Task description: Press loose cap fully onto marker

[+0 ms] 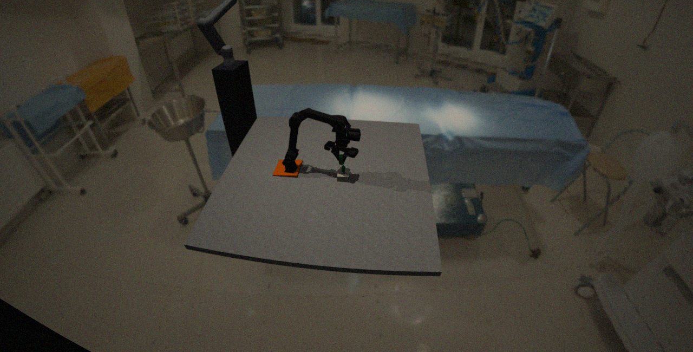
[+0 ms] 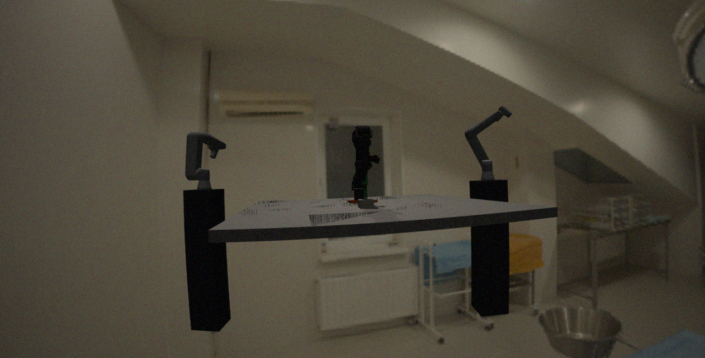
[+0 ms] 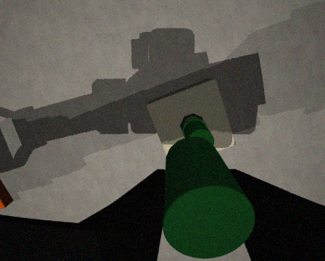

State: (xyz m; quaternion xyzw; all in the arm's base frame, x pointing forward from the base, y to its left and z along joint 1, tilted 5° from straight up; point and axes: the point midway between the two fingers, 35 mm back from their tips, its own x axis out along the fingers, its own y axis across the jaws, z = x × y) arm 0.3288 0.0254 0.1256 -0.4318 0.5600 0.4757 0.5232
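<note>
Right now the holder block is 1 cm ahead of my gripper tip and 11 cm below it. From my gripper tip the other things lie so: green cap 1 cm above.
</note>
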